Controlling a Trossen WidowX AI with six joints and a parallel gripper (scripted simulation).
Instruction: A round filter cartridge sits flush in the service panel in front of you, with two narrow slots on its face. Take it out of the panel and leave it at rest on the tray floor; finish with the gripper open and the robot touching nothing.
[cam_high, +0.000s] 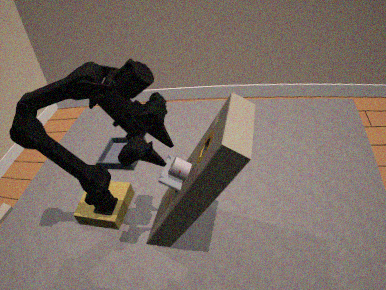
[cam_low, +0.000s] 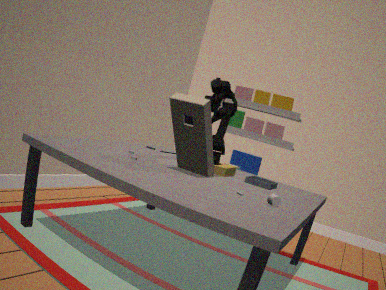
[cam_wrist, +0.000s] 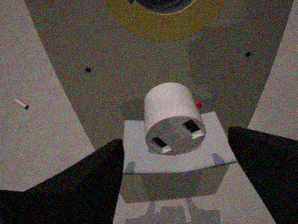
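Right now the round filter cartridge is 20 mm ahead of my gripper tip and 40 mm below it. Round my gripper tip: shallow tray (320 mm behind, 280 mm to the left, 240 mm below); grey bracket (10 mm ahead, 70 mm below).
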